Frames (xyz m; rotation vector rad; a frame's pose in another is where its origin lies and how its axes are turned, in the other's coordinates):
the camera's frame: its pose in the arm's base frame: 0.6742 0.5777 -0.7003 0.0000 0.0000 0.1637
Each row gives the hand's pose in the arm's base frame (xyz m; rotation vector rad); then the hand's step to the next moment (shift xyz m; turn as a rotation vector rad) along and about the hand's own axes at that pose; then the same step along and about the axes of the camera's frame.
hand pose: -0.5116 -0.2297 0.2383 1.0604 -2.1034 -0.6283
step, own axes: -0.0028 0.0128 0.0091 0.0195 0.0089 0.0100
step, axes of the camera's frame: -0.0102 0.0122 0.0017 -0.0217 -0.0067 0.0066
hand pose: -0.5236 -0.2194 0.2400 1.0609 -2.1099 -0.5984
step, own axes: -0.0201 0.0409 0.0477 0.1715 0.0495 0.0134
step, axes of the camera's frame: -0.0400 0.0511 -0.0119 -0.1252 -0.0931 0.0877
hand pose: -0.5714 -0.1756 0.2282 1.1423 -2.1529 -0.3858
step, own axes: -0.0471 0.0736 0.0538 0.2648 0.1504 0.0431
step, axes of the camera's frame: -0.0496 0.0876 -0.0201 -0.2468 -0.0929 0.1583
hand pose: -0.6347 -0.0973 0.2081 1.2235 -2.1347 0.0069
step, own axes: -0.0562 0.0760 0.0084 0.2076 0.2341 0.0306
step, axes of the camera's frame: -0.0299 0.0890 -0.0139 -0.2691 0.0067 0.1624
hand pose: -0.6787 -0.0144 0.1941 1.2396 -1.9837 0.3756
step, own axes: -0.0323 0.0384 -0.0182 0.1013 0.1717 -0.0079
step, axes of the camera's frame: -0.0087 0.0523 -0.0059 -0.1635 0.0507 0.1025
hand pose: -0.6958 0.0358 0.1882 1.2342 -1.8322 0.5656
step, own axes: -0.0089 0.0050 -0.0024 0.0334 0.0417 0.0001
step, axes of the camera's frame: -0.0007 0.0088 -0.0057 -0.0429 0.0066 0.0311
